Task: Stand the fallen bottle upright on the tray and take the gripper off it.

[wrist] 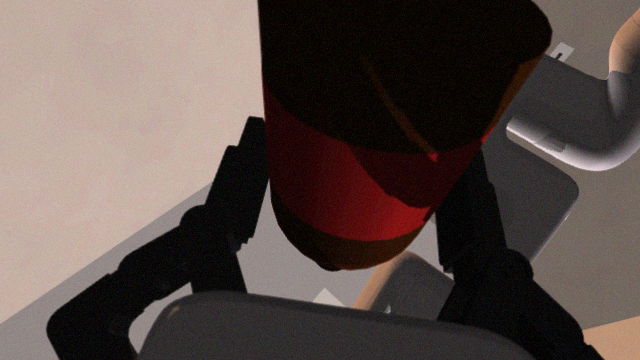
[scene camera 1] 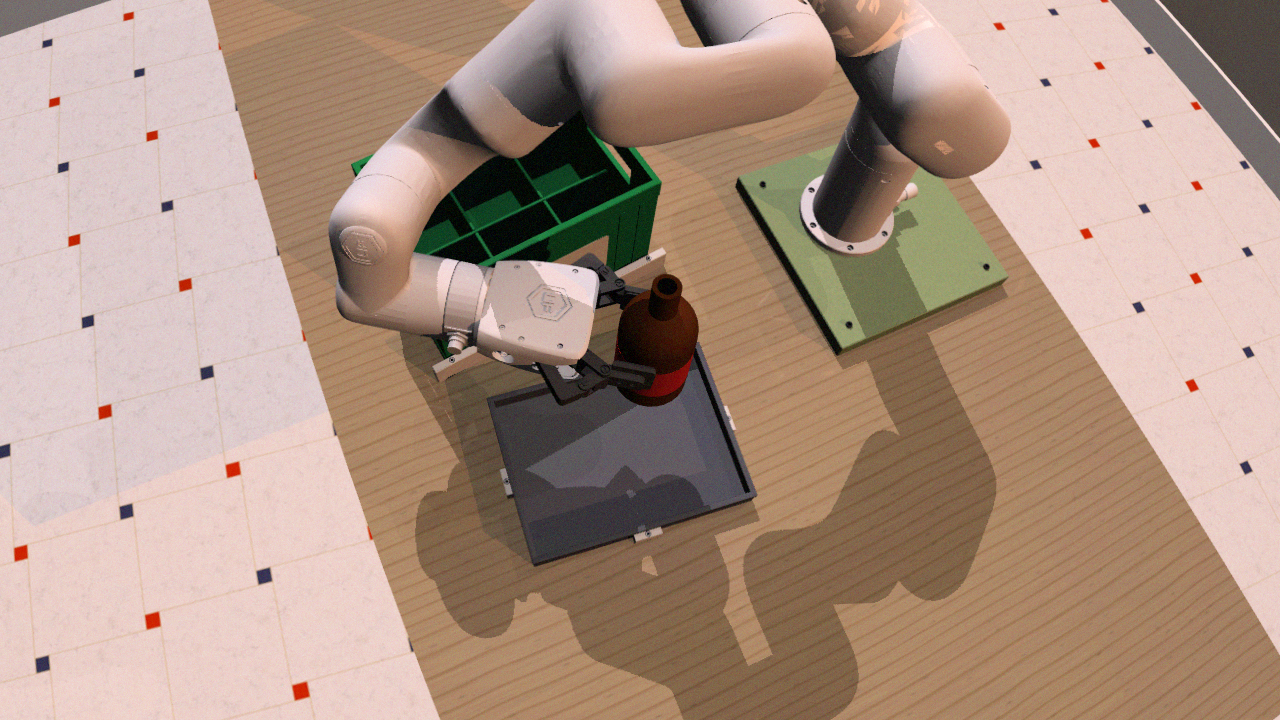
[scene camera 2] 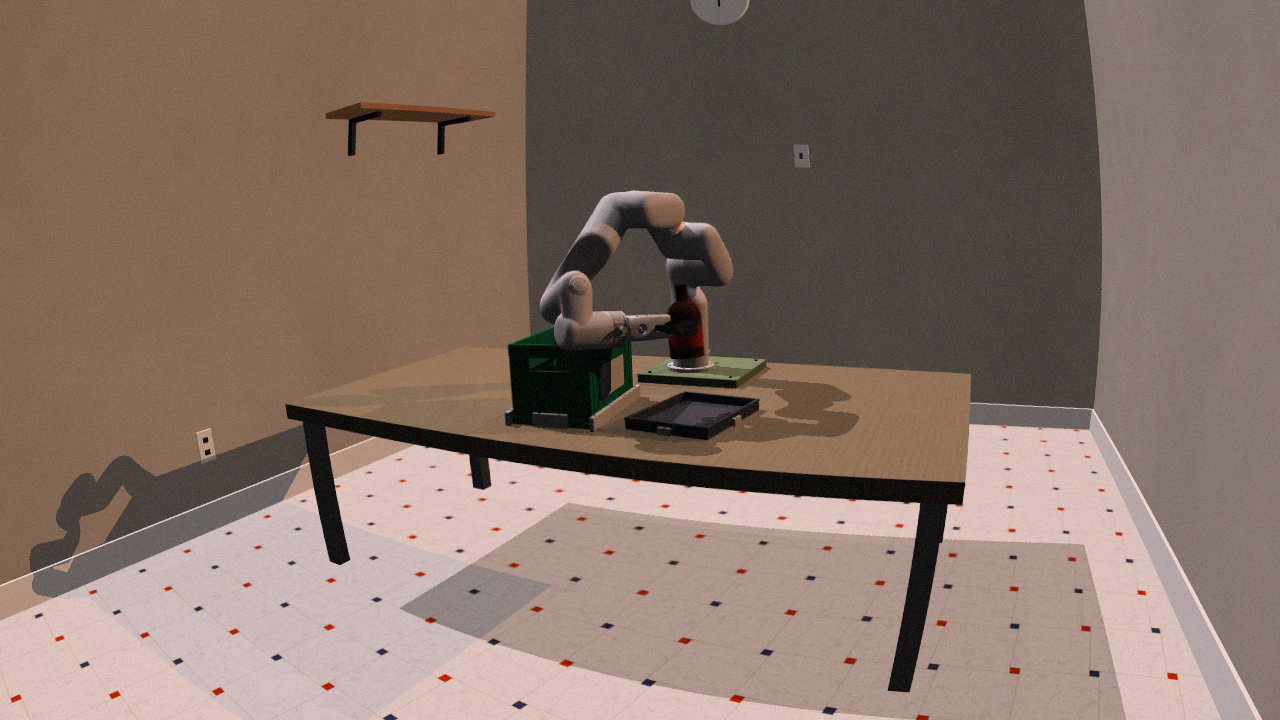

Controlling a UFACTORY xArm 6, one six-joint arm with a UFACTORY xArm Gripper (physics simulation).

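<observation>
My gripper (scene camera 1: 658, 341) is visible; the wrist view also shows the gripper (wrist: 358, 153). A brown bottle (scene camera 1: 658, 328) is visible as well, with further sightings of the bottle (wrist: 370, 120) and, in another camera, the bottle (scene camera 2: 681, 346). A pale rail (scene camera 2: 607, 413) is also present.
</observation>
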